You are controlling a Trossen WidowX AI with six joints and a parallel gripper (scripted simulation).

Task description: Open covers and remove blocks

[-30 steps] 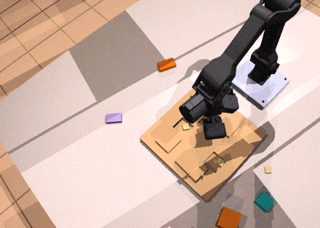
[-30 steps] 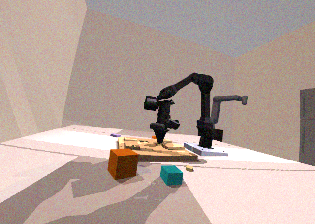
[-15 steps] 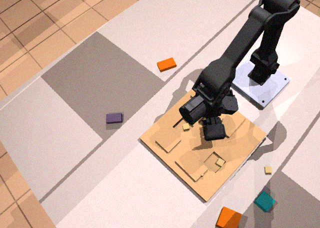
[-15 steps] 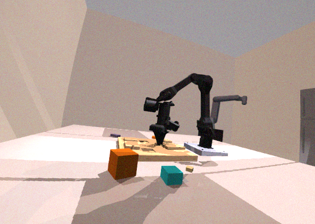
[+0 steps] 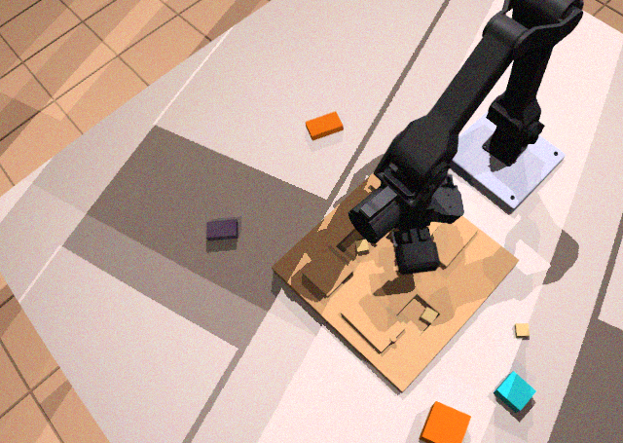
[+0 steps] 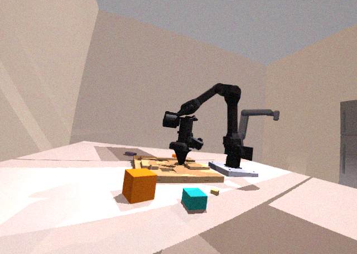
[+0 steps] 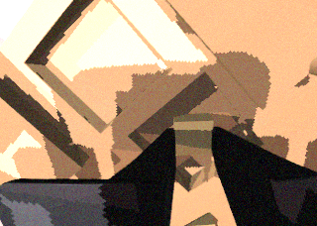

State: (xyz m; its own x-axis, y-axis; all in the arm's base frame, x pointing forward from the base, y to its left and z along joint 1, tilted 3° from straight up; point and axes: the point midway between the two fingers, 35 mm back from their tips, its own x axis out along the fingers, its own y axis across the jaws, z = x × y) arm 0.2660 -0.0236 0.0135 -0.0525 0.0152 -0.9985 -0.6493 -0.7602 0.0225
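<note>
The tan puzzle board is 4 cm ahead of my gripper tip. Also, from my gripper tip: orange cube 24 cm to the left, 20 cm ahead, 1 cm above; then flat orange block 27 cm to the right, 9 cm behind, 1 cm below; then cyan block 29 cm to the left, 9 cm ahead.
</note>
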